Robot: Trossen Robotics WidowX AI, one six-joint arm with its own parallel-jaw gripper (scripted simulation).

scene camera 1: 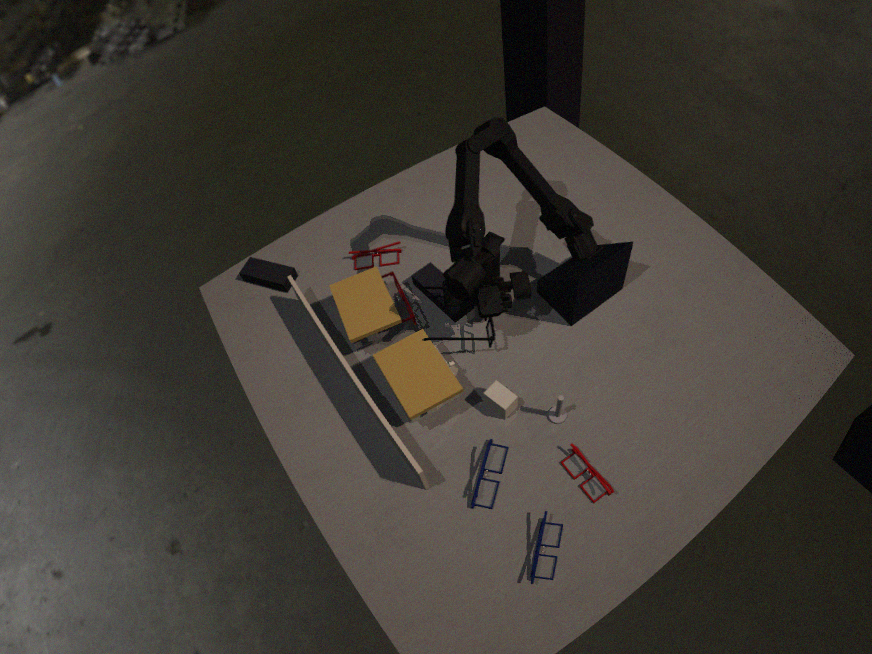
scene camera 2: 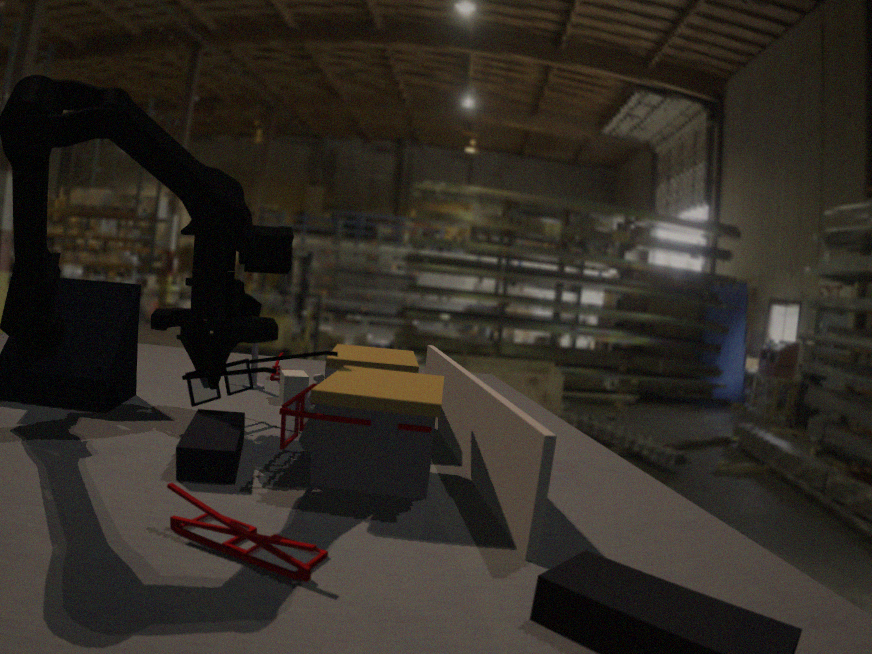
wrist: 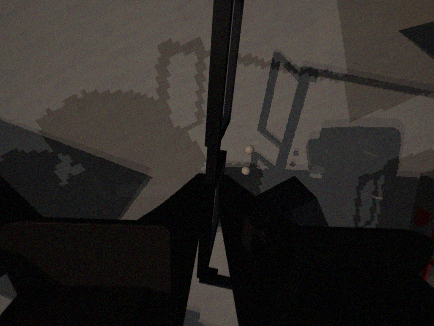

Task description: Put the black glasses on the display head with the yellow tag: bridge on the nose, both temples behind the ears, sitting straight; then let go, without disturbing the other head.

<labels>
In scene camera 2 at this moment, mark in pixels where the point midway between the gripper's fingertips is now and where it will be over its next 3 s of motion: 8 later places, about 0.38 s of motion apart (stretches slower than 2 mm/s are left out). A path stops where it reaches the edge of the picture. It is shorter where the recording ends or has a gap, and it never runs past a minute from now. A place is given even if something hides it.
My gripper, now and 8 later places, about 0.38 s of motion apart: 210,388; 209,395; 207,402; 200,410; 201,410; 202,408; 204,405; 204,385; 203,372
</labels>
